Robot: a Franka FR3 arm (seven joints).
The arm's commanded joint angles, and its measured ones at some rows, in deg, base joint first. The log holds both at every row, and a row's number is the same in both.
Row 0, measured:
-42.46, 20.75, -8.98, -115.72, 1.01, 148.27, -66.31
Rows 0 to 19, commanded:
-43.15, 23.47, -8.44, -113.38, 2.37, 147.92, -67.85
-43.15, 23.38, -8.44, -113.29, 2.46, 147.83, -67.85
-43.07, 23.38, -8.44, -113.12, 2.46, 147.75, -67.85
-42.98, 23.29, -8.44, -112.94, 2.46, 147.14, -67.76
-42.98, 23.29, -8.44, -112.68, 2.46, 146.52, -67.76
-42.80, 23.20, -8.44, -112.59, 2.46, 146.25, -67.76
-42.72, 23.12, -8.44, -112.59, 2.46, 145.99, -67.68
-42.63, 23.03, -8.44, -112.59, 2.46, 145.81, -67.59
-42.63, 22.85, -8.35, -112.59, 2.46, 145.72, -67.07
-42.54, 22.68, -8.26, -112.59, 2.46, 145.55, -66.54
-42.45, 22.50, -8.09, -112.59, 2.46, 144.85, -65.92
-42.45, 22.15, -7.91, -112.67, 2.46, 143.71, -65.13
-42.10, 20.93, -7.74, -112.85, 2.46, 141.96, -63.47
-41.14, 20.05, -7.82, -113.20, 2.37, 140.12, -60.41
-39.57, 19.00, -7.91, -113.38, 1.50, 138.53, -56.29
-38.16, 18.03, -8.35, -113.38, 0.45, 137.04, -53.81
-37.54, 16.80, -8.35, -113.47, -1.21, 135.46, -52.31
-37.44, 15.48, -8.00, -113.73, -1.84, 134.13, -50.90
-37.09, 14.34, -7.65, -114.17, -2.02, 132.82, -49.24
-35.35, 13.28, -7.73, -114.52, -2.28, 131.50, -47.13
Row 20, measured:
-37.67, 17.85, -7.83, -112.81, -0.44, 136.04, -52.70
